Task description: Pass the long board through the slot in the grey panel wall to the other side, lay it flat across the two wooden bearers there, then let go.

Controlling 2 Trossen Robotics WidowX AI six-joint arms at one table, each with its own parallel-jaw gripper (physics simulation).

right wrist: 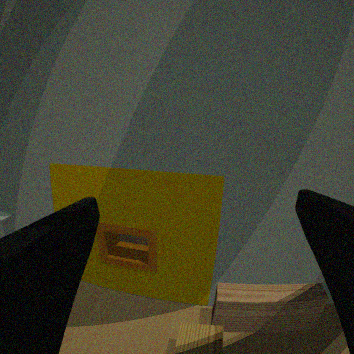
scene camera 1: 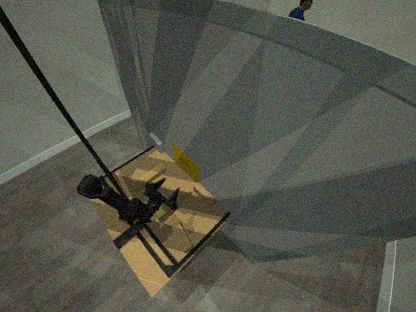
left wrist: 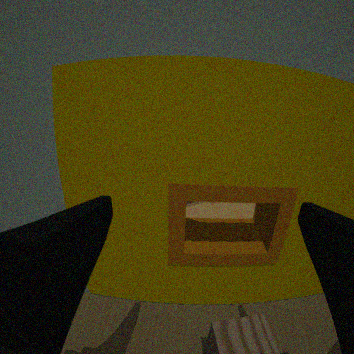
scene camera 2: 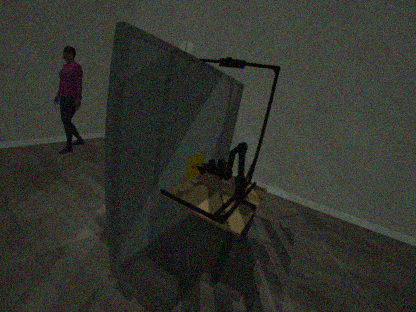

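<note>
The grey panel wall [scene camera 1: 300, 125] [scene camera 2: 150, 100] [left wrist: 200, 25] [right wrist: 225, 100] bears a yellow panel [scene camera 1: 194, 173] [scene camera 2: 192, 172] [left wrist: 175, 125] [right wrist: 185, 210]. An orange-framed slot [left wrist: 177, 225] [right wrist: 152, 250] opens through it. My left gripper [scene camera 2: 200, 168] [left wrist: 209, 210] is open and empty, facing the slot. My right gripper [scene camera 1: 171, 185] [right wrist: 200, 204] is open and empty, above the table. A grained wooden piece [right wrist: 270, 295] and a ribbed block [right wrist: 197, 337] lie low in the right wrist view. A ribbed pale piece [left wrist: 245, 335] shows low in the left wrist view. I cannot tell board from bearers.
A wooden table [scene camera 1: 150, 285] [scene camera 2: 240, 227] stands at the wall, with black frame bars [scene camera 1: 200, 245] [scene camera 2: 190, 205] along its edges. A black post [scene camera 1: 50, 95] [scene camera 2: 265, 125] rises beside the arm. People [scene camera 1: 297, 13] [scene camera 2: 70, 90] stand beyond the wall.
</note>
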